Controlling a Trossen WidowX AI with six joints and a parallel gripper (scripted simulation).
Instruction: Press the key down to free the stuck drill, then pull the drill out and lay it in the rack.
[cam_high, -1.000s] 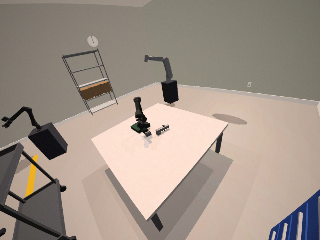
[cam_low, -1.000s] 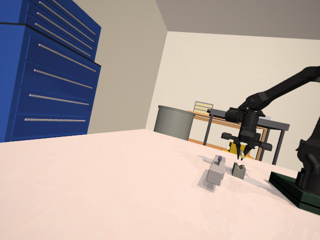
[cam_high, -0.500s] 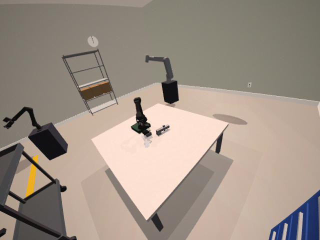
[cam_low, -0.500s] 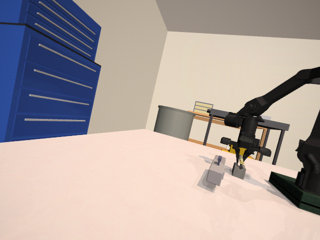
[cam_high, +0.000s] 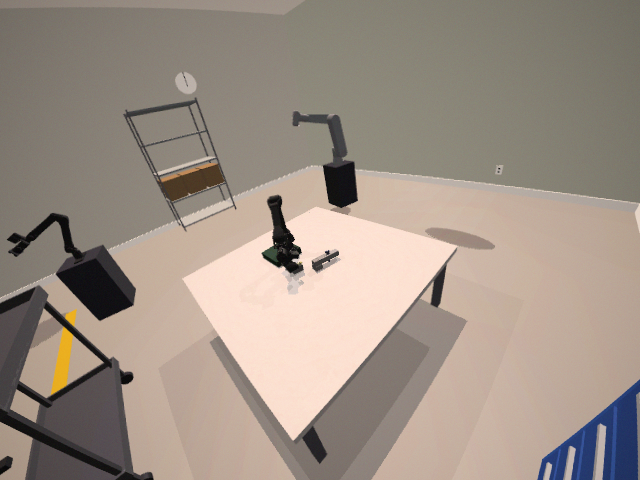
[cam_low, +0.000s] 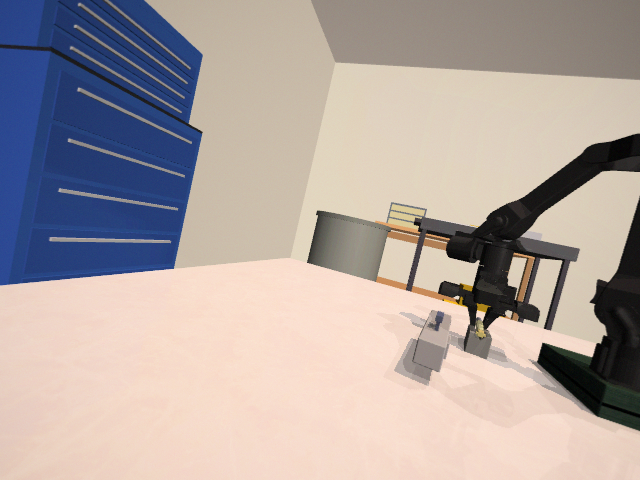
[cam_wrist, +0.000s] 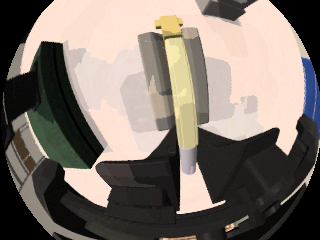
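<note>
My gripper tip is now 40 mm to the right of the pale yellow drill and 30 mm below it. Also, from my gripper tip: grey holder block: 70 mm ahead, 220 mm to the left, 20 mm above; then dark grey v-notched block: 50 mm to the left, 10 mm above; then small dark blue key: 70 mm ahead, 240 mm to the left, 40 mm above.
</note>
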